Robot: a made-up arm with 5 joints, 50 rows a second.
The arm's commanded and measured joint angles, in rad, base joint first. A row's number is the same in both.
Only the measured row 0 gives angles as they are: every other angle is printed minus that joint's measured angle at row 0.
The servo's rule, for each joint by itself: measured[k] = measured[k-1] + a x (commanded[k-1-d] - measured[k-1]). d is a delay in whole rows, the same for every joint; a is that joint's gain. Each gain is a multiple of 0.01, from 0.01 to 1. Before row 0 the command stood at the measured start. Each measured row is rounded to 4 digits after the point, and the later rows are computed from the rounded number. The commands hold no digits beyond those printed.
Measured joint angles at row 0:
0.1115 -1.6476 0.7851 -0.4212 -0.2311
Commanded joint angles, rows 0 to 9:
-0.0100 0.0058 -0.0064 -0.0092 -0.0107
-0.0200 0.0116 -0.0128 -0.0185 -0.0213
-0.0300 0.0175 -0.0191 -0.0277 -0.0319
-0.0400 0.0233 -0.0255 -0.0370 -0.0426
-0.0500 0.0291 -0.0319 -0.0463 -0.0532
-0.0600 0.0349 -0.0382 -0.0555 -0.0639
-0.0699 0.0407 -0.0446 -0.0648 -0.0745
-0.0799 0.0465 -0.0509 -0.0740 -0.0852
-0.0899 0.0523 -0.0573 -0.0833 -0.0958
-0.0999 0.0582 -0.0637 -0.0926 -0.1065
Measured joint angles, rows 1 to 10:
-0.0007 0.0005 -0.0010 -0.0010 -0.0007
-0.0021 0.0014 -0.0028 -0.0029 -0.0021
-0.0041 0.0027 -0.0052 -0.0056 -0.0042
-0.0066 0.0043 -0.0082 -0.0091 -0.0069
-0.0096 0.0063 -0.0118 -0.0132 -0.0101
-0.0131 0.0086 -0.0158 -0.0179 -0.0139
-0.0171 0.0112 -0.0201 -0.0231 -0.0181
-0.0215 0.0140 -0.0247 -0.0287 -0.0228
-0.0263 0.0171 -0.0296 -0.0347 -0.0279
-0.0315 0.0204 -0.0347 -0.0411 -0.0334
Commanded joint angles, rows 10 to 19:
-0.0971 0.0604 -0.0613 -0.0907 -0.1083
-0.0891 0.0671 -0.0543 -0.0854 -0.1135
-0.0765 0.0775 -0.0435 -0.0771 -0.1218
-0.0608 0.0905 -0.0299 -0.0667 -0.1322
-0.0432 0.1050 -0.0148 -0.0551 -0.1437
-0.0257 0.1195 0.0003 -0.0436 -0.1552
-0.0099 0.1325 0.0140 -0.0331 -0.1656
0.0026 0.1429 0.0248 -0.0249 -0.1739
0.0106 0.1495 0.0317 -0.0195 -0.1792
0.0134 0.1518 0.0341 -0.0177 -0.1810
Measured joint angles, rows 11 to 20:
-0.0361 0.0236 -0.0387 -0.0466 -0.0386
-0.0398 0.0271 -0.0410 -0.0509 -0.0438
-0.0424 0.0311 -0.0414 -0.0538 -0.0493
-0.0437 0.0359 -0.0397 -0.0552 -0.0551
-0.0437 0.0414 -0.0360 -0.0552 -0.0613
-0.0424 0.0476 -0.0306 -0.0539 -0.0679
-0.0401 0.0544 -0.0239 -0.0516 -0.0747
-0.0371 0.0615 -0.0166 -0.0487 -0.0816
-0.0338 0.0685 -0.0094 -0.0455 -0.0884
-0.0305 0.0752 -0.0029 -0.0424 -0.0949

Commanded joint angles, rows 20 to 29:
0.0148 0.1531 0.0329 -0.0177 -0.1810
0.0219 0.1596 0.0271 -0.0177 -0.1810
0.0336 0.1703 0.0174 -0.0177 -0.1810
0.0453 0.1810 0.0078 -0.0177 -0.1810
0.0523 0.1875 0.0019 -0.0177 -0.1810
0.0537 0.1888 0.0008 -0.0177 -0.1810
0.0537 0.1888 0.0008 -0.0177 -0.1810
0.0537 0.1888 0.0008 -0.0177 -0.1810
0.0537 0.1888 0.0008 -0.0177 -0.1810
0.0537 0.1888 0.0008 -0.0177 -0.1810
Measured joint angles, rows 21 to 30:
-0.0273 0.0814 0.0025 -0.0397 -0.1009
-0.0239 0.0877 0.0062 -0.0373 -0.1065
-0.0199 0.0943 0.0079 -0.0351 -0.1117
-0.0153 0.1012 0.0079 -0.0332 -0.1166
-0.0106 0.1081 0.0070 -0.0315 -0.1211
-0.0061 0.1146 0.0061 -0.0300 -0.1253
-0.0019 0.1205 0.0053 -0.0286 -0.1292
0.0020 0.1260 0.0046 -0.0274 -0.1328
0.0056 0.1310 0.0040 -0.0263 -0.1362
0.0090 0.1356 0.0035 -0.0254 -0.1393

